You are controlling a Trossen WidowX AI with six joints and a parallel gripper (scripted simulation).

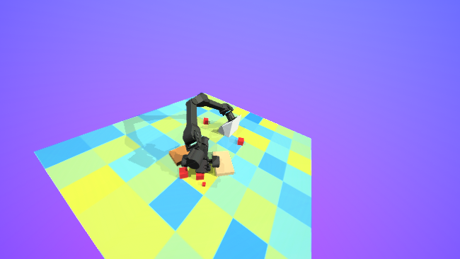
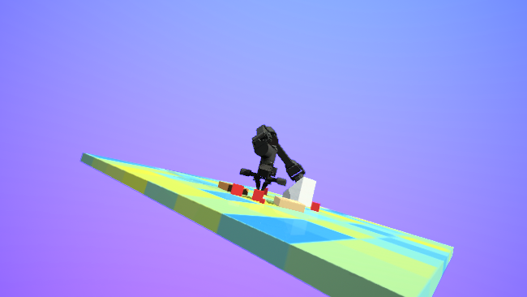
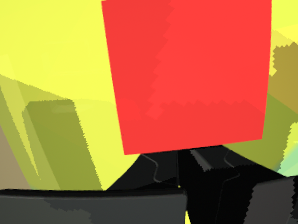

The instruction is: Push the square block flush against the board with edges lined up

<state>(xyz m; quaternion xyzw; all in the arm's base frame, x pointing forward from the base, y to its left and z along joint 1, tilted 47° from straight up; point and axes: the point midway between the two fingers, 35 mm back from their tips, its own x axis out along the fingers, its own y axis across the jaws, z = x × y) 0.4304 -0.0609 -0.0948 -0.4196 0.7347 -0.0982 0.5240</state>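
Now: the square block 2 cm behind my gripper tip, 16 cm to the right of it and 1 cm above it. The rest, counted from my gripper tip: tan board 11 cm behind, 8 cm to the left, 1 cm above.
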